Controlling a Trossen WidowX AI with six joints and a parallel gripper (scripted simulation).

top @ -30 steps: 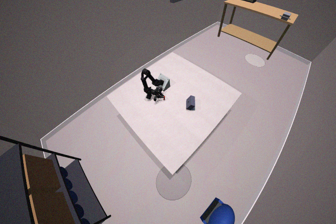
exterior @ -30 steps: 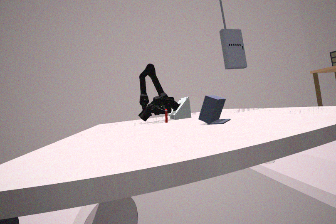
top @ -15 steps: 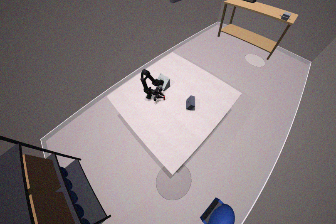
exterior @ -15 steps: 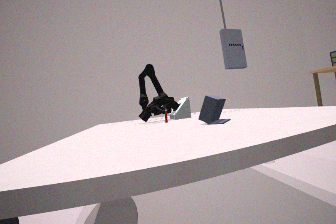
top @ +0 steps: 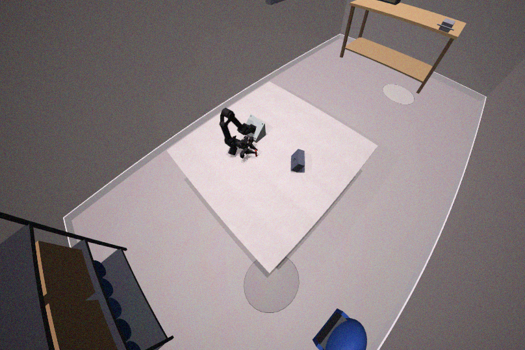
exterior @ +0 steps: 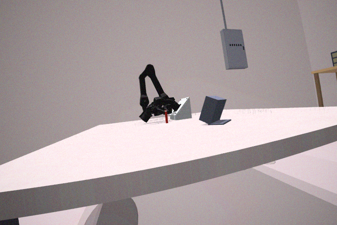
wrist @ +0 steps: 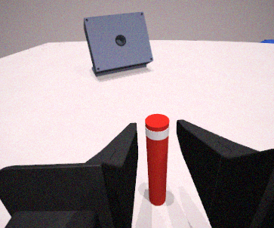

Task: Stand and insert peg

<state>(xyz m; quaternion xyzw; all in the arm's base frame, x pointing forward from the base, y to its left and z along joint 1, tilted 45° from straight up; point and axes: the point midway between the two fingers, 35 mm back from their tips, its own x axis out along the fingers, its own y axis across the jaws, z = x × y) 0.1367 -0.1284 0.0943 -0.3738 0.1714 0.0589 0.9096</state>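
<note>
My gripper tip is 1 cm past the red peg and 1 cm above it. Round my gripper tip: sloped panel: 30 cm ahead, 12 cm to the left.
</note>
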